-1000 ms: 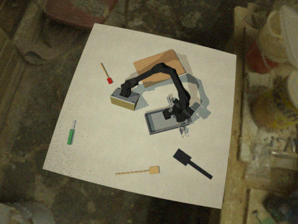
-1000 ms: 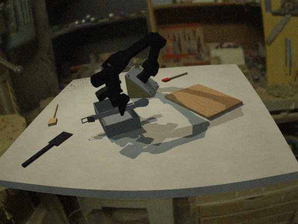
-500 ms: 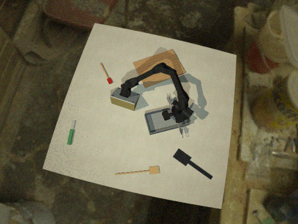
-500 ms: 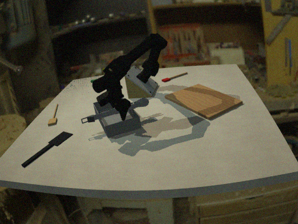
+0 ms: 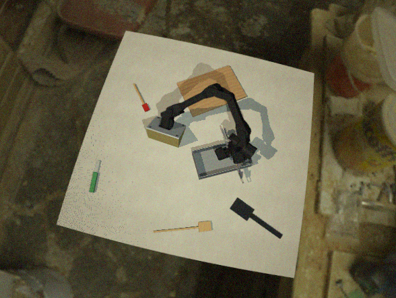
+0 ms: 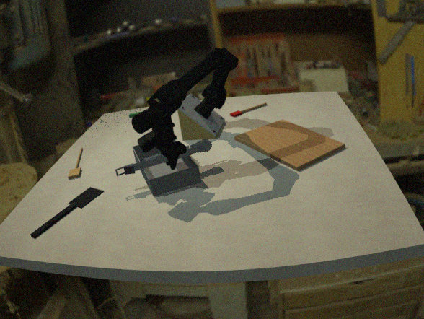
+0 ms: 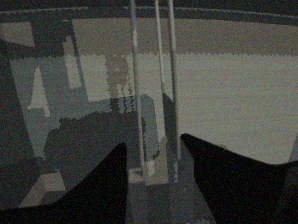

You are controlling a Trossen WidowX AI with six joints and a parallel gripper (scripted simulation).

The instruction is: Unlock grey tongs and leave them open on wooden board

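The grey roasting tin lies 30 mm behind my gripper tip and 40 mm to the right of it. Round my gripper tip: wooden board 230 mm behind, 360 mm to the left, 20 mm below; black spatula 240 mm ahead, 280 mm to the right, 30 mm below.
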